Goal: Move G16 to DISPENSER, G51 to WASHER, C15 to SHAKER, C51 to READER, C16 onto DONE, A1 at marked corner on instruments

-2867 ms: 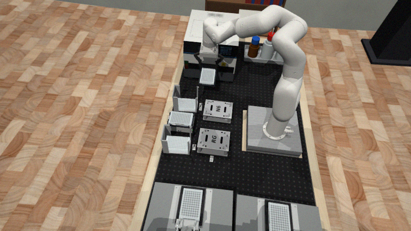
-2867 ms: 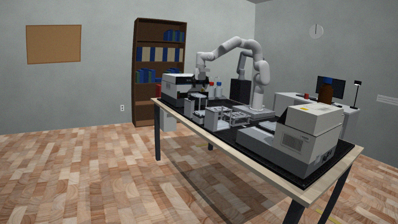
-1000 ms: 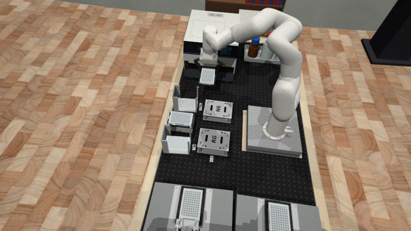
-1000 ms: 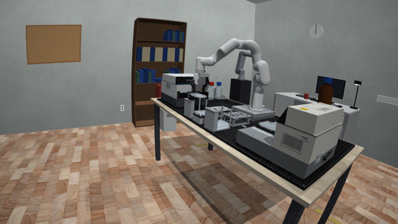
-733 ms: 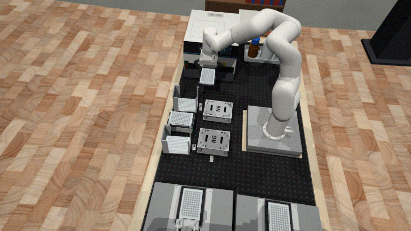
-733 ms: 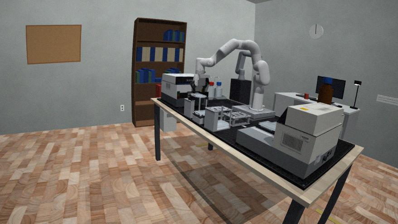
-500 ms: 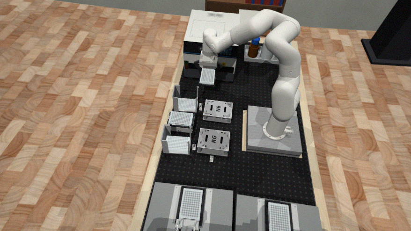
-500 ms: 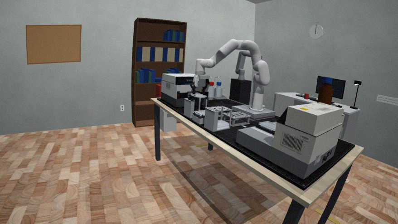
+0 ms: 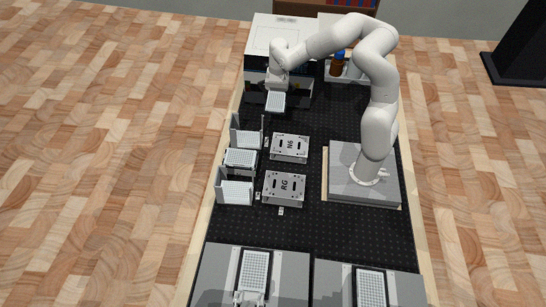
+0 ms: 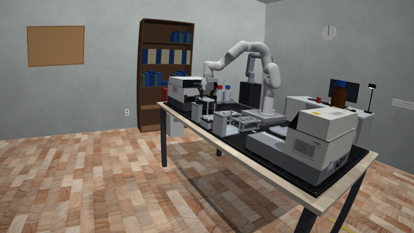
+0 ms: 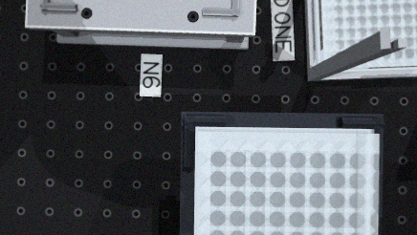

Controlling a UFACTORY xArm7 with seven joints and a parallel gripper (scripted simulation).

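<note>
My gripper is now 3 cm above the dark pull-out tray.
</note>
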